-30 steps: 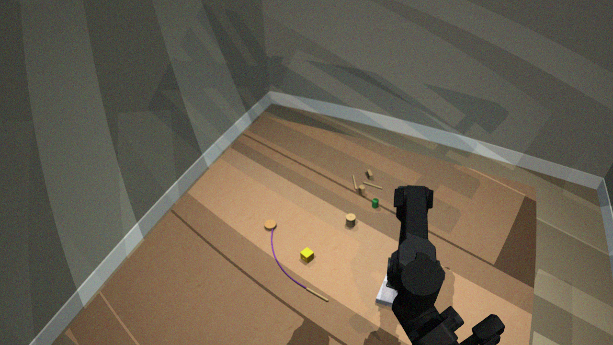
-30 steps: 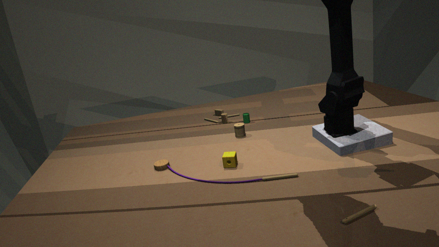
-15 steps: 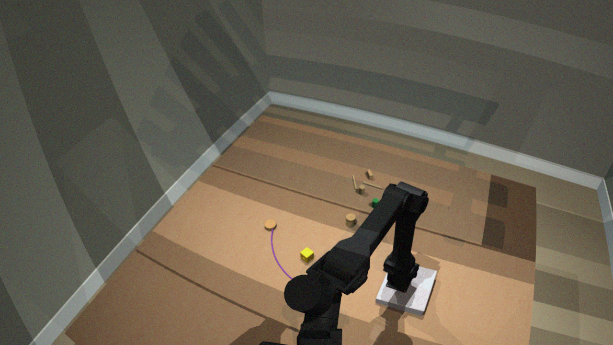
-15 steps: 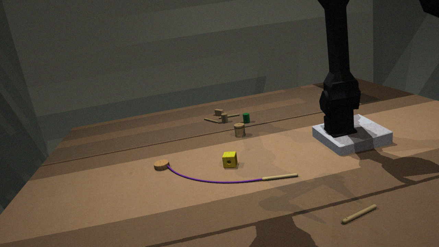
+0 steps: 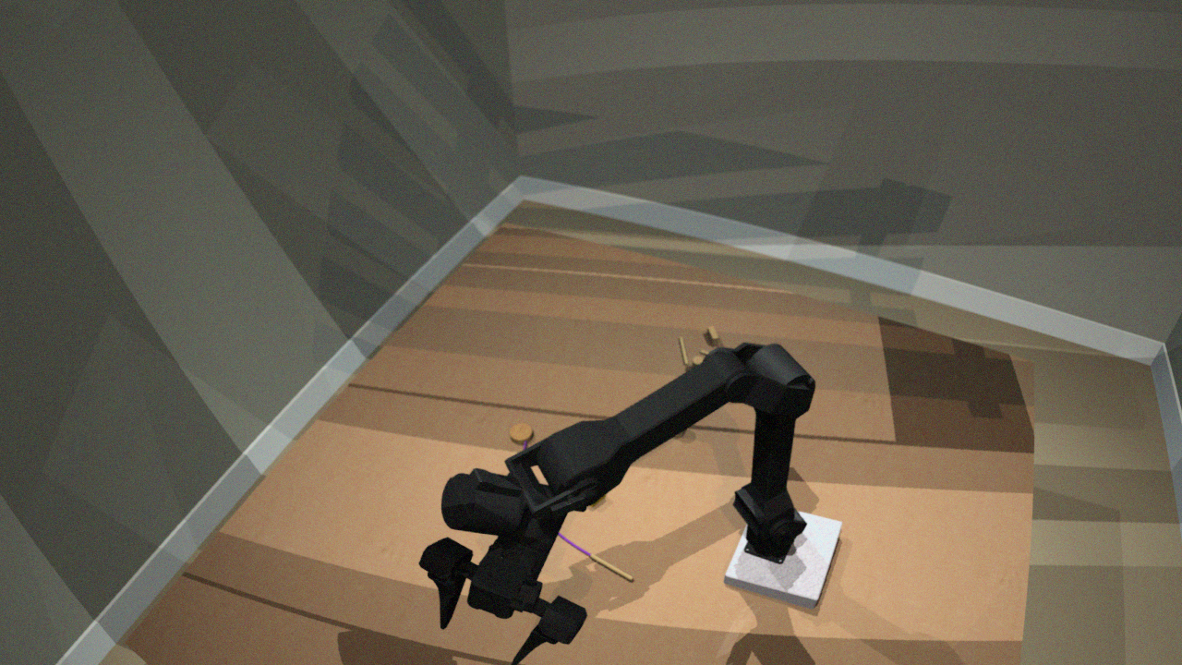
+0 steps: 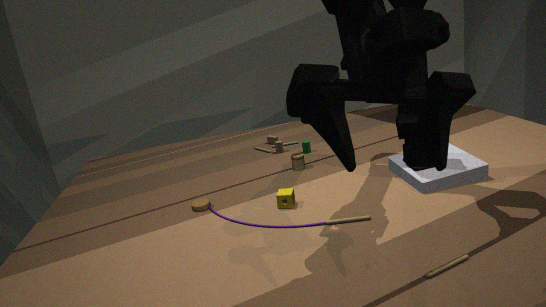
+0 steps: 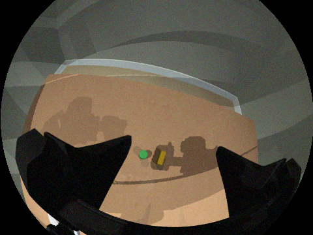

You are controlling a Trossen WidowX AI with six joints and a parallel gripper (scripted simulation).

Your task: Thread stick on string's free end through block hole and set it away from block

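Now: the yellow block 8 cm ahead of my gripper tip, 38 cm to the right of it and 19 cm below it. The rest, counted from my gripper tip: round wooden button: 25 cm ahead, 44 cm to the right, 19 cm below; loose stick: 9 cm behind, 10 cm to the right, 20 cm below; short wooden cylinder: 2 cm ahead, 57 cm to the right, 18 cm below.
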